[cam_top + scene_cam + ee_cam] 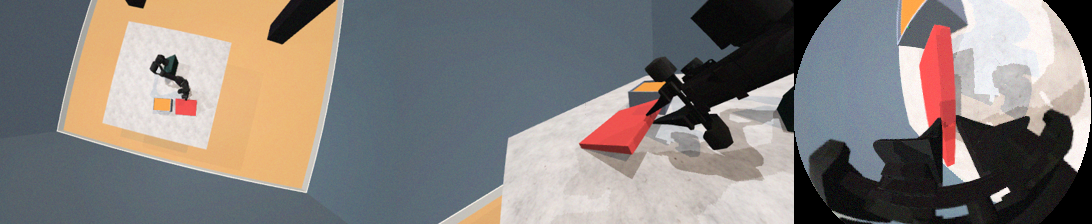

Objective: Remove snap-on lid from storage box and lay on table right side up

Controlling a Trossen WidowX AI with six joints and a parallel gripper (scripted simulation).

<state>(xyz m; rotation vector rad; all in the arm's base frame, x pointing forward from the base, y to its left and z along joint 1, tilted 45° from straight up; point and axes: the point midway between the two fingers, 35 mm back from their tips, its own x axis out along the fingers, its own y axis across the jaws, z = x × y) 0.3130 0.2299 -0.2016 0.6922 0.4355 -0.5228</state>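
The red lid lies 80 mm ahead of my gripper tip, 30 mm below it and 20 mm to the left of it. The rest, counted from my gripper tip: storage box 240 mm to the right, 120 mm ahead, 30 mm below.
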